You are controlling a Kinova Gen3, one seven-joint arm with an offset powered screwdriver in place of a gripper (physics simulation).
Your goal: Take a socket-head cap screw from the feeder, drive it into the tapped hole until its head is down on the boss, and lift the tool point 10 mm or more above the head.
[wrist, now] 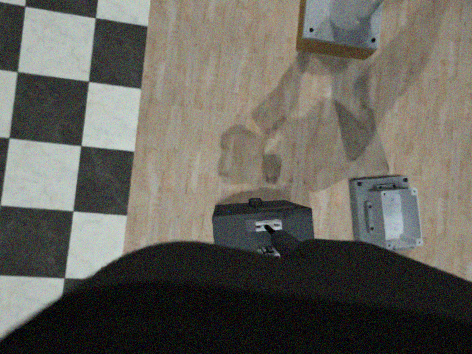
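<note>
The dark grey feeder (233, 229) stands on the wooden table at the lower middle of the wrist view, with a small knob on its far edge and a bright metal slot on top. My screwdriver (268, 228) reaches in from below; its dark tip appears over that slot. Its height above the slot and any screw at the tip cannot be told. A second bright metal part shows nearer, partly hidden by the tool's black body. The grey metal housing (358, 212) lies to the right, with small holes at its corners; its lower edge is close to the black body. Which hole is the tapped one cannot be told.
The robot's base stands on a grey plate with wood-coloured sides (336, 49) at the top right. A black-and-white checkered floor (52, 105) lies along the left, beyond the edge of the wooden table (185, 90). Arm shadows fall across the table. The black tool body hides the bottom of the view.
</note>
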